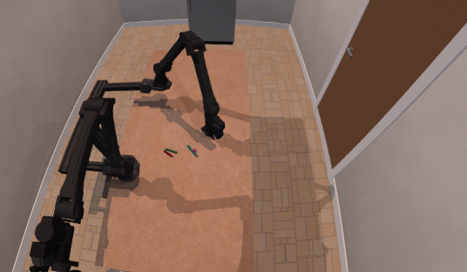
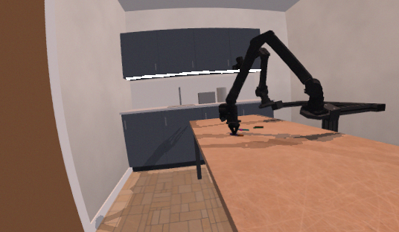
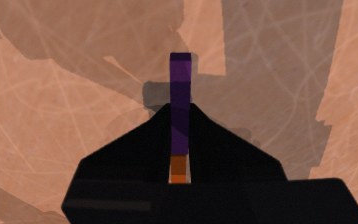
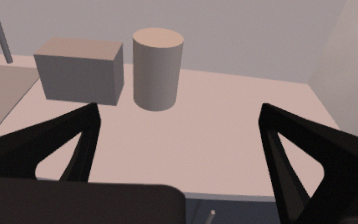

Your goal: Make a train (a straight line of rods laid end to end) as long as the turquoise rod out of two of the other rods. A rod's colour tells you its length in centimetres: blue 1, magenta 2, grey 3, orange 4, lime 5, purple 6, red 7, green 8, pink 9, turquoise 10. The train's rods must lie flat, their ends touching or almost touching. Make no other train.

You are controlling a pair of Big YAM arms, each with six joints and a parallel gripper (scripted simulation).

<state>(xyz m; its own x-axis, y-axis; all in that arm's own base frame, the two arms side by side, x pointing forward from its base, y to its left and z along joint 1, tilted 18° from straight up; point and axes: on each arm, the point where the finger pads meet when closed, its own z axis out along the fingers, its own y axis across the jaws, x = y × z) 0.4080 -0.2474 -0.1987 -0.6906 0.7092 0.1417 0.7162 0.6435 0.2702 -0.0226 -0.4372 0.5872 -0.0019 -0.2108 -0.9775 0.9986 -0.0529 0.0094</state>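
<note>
The orange rod is 30 mm to the left of my left hand and 30 mm behind it. Round my left hand: red rod 250 mm behind, 180 mm to the right; then green rod 230 mm behind, 150 mm to the right; then turquoise rod 130 mm to the right, 100 mm behind.
</note>
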